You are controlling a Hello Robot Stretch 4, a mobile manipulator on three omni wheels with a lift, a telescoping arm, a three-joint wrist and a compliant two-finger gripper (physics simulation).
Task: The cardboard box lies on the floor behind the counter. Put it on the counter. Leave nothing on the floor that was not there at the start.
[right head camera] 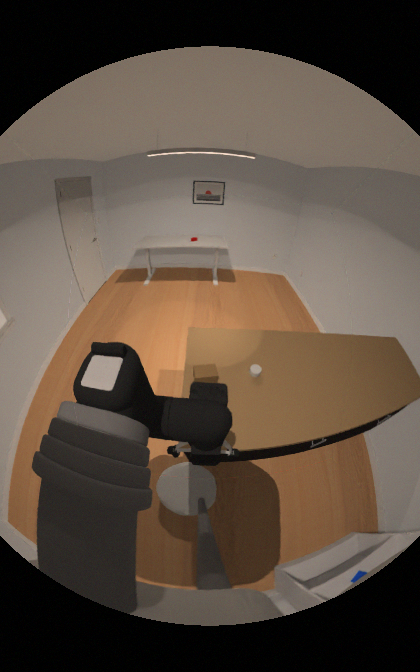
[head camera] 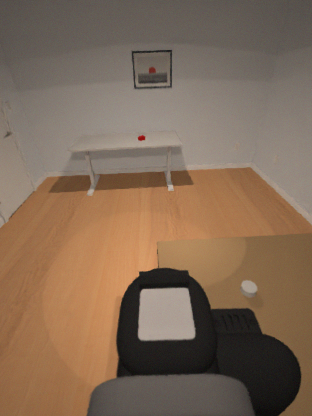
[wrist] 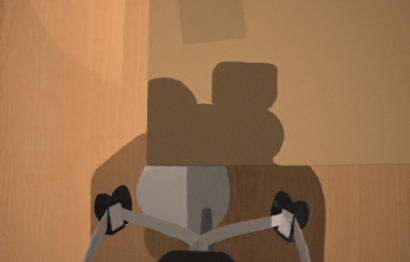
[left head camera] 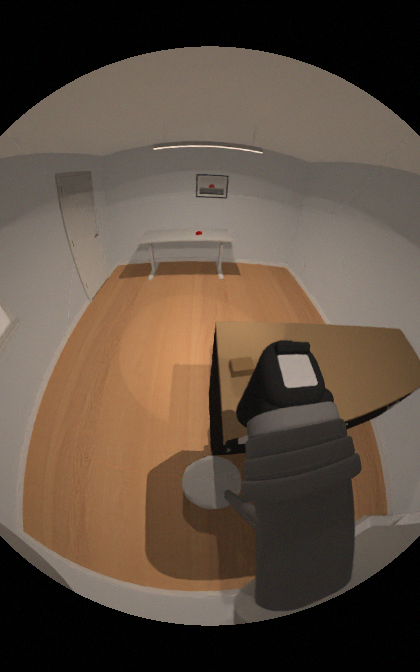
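Pixels of known places: gripper, fingertip midpoint: (wrist: pixel 201 204); robot's base, origin of the base link: (wrist: pixel 186 185).
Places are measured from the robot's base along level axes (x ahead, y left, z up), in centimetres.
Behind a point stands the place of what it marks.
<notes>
The cardboard box (left head camera: pixel 242 366) (right head camera: pixel 205 372) rests on the brown counter (head camera: pixel 285 257) {x 66.7, y -50.7, z 88.3 cm} (left head camera: pixel 350 350) (right head camera: pixel 325 395) (wrist: pixel 350 100) {x 29.2, y -30.1, z 88.3 cm}, close to its left edge. The box does not show in the head view, where the wrist covers part of the counter. In the wrist view a darker patch lies on the counter at the top; I cannot tell whether it is the box or its shadow. My gripper (right head camera: pixel 202 452) (wrist: pixel 201 204) {x 16.5, y -8.7, z 99.4 cm} is open and empty, fingers spread wide, at the counter's near left corner and apart from the box. It hangs over the round grey base disc and the floor.
A white round cup (head camera: pixel 248 288) {x 51.7, y -29.4, z 90.7 cm} (right head camera: pixel 255 370) stands on the counter right of the box. A white table (head camera: pixel 110 141) {x 310.7, y 64.6, z 69.3 cm} with a small red object (head camera: pixel 141 138) {x 309.6, y 19.6, z 72.2 cm} stands at the far wall. A light tray (right head camera: pixel 295 580) with a blue item (right head camera: pixel 358 576) is at the lower right.
</notes>
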